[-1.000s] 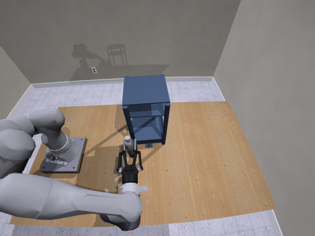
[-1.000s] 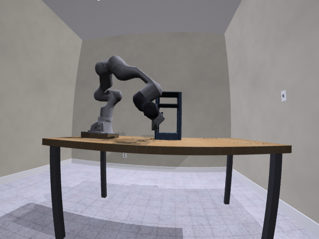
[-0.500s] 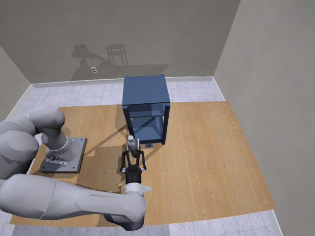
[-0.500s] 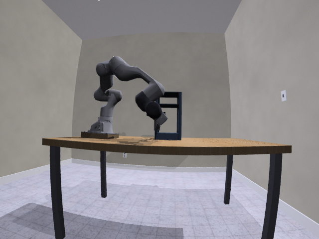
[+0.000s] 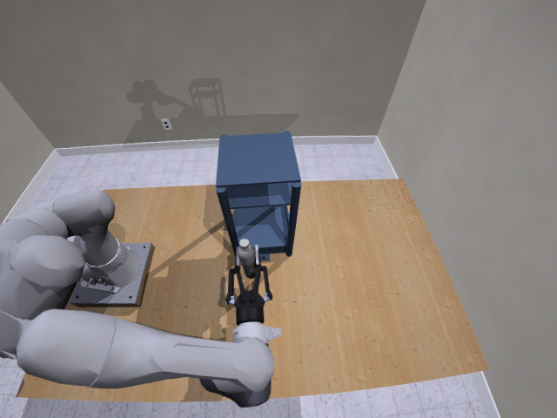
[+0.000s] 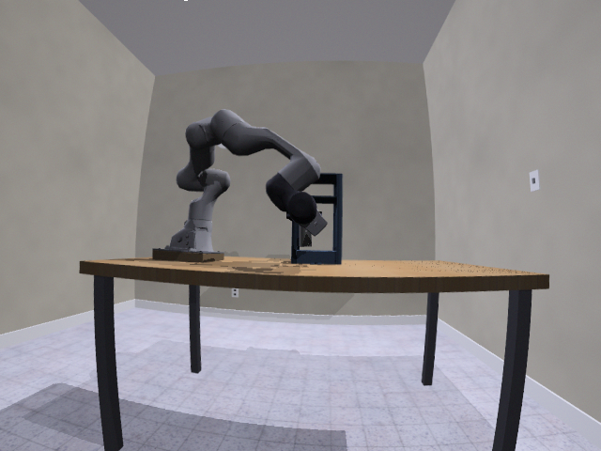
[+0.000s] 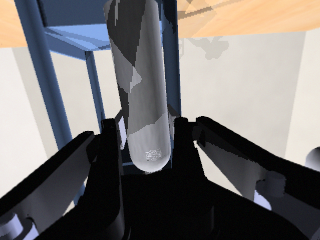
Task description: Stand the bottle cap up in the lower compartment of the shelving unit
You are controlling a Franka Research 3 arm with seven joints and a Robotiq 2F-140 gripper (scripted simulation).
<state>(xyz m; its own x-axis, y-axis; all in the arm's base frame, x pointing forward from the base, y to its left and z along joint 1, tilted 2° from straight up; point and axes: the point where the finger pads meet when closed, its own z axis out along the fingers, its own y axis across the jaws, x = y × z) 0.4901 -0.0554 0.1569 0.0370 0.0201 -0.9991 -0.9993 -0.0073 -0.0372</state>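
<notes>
Right now the blue shelving unit is 21 cm to the left of my hand, 5 cm ahead of it and 1 cm above it.
</notes>
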